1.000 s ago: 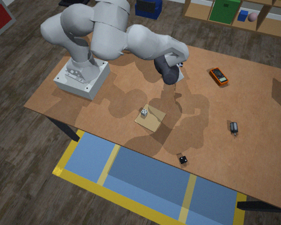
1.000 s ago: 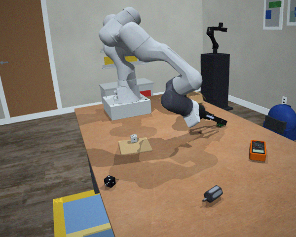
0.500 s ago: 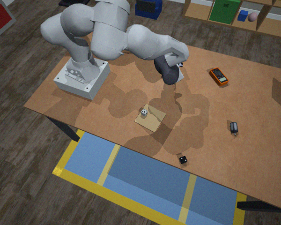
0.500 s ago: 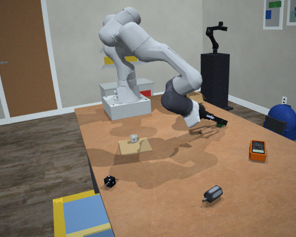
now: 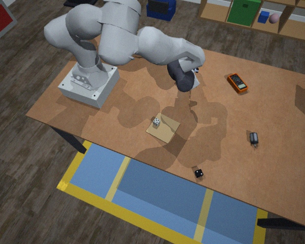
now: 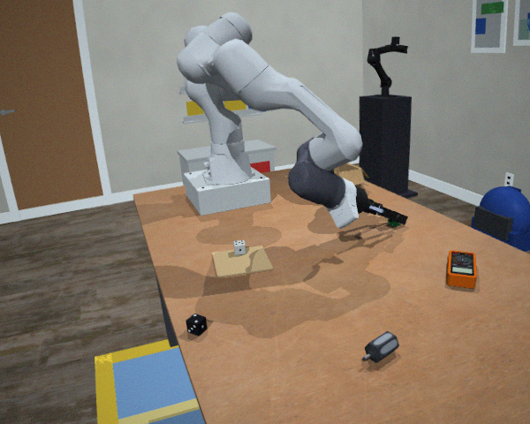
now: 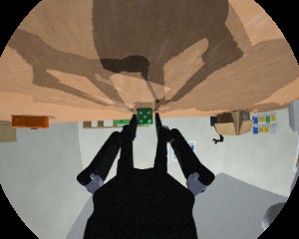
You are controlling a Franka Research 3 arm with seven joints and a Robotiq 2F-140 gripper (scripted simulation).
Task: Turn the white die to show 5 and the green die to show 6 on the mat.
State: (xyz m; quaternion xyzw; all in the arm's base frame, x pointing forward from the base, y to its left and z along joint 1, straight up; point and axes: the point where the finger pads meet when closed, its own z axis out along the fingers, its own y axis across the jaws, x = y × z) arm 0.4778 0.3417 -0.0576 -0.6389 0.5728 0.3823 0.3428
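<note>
Now: the green die 2 cm below my hand and 1 cm to the left of it. Also, from my hand: orange multimeter: 32 cm ahead, 6 cm to the right, 1 cm below; then cardboard box: 39 cm behind, 6 cm to the left, 1 cm above; then white die: 47 cm to the right, 6 cm behind, 1 cm below.
</note>
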